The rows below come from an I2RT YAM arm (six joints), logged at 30 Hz.
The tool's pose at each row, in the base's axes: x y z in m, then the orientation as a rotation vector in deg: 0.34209, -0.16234, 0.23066, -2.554, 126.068, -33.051; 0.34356, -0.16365, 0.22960, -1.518, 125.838, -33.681; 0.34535, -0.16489, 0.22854, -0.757, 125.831, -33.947; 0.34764, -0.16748, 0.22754, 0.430, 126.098, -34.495; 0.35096, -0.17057, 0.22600, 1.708, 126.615, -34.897; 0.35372, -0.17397, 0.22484, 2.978, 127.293, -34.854; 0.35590, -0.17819, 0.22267, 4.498, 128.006, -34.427; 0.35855, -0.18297, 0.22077, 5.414, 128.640, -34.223; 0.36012, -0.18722, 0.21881, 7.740, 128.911, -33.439; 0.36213, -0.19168, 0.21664, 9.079, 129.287, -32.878; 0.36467, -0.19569, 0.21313, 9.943, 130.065, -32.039; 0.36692, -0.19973, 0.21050, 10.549, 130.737, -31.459; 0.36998, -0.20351, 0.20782, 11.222, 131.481, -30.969
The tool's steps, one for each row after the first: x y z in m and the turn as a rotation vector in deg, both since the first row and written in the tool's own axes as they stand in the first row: 0.00012, -0.00049, 0.00218, 0.832, 0.073, 0.524; 0.00001, -0.00086, 0.00457, 1.273, 0.249, 0.959; -0.00016, -0.00239, 0.00783, 1.998, 0.821, 1.541; -0.00049, -0.00396, 0.01234, 2.598, 1.629, 2.198; -0.00067, -0.00607, 0.01634, 2.852, 2.514, 2.988; 0.00045, -0.00858, 0.02079, 2.917, 3.420, 4.084; 0.00119, -0.01162, 0.02565, 2.950, 4.175, 4.686; 0.00256, -0.01434, 0.02953, 3.125, 4.792, 6.529; 0.00384, -0.01709, 0.03394, 3.105, 5.351, 7.589; 0.00566, -0.01880, 0.03930, 2.655, 6.145, 8.353; 0.00702, -0.02094, 0.04397, 2.321, 6.828, 8.858; 0.00785, -0.02270, 0.04917, 2.057, 7.614, 9.357
